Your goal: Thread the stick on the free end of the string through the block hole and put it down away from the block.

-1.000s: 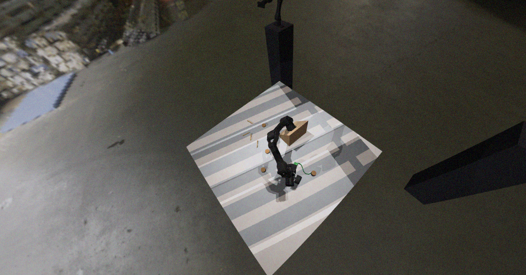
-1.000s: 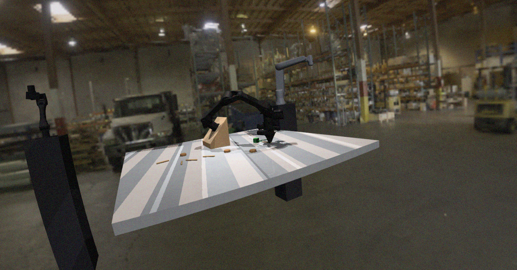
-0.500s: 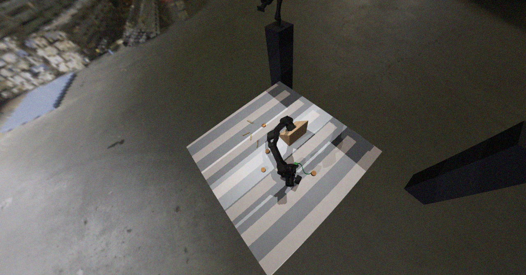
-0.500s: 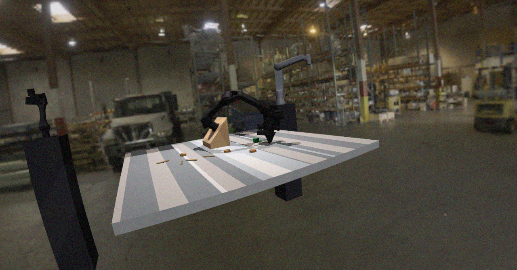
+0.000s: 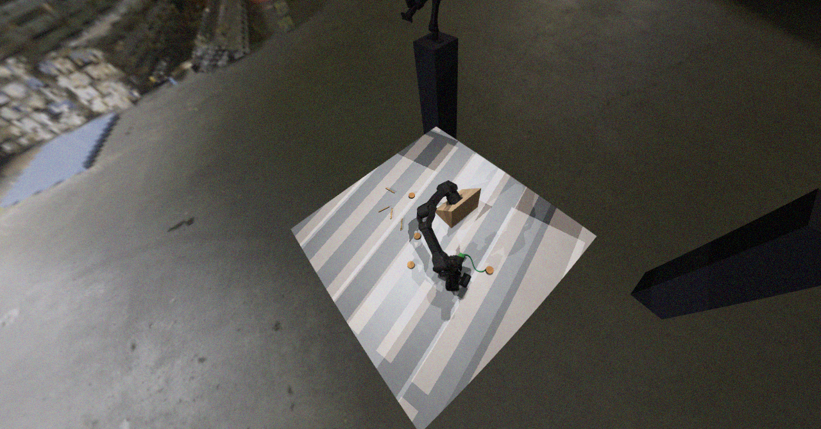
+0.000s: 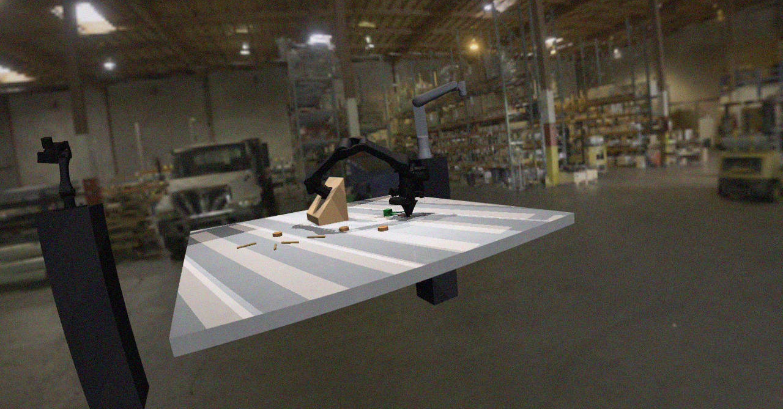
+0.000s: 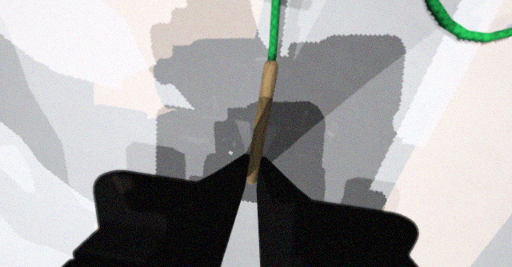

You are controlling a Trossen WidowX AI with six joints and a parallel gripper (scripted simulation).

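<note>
Right now the thin wooden stick is 40 mm behind my gripper tip, 10 mm to the right of it and 10 mm above it. The rest, counted from my gripper tip: round wooden button: 170 mm behind, 110 mm to the left, 10 mm above; green cube: 110 mm behind, 40 mm to the right, 20 mm above.
</note>
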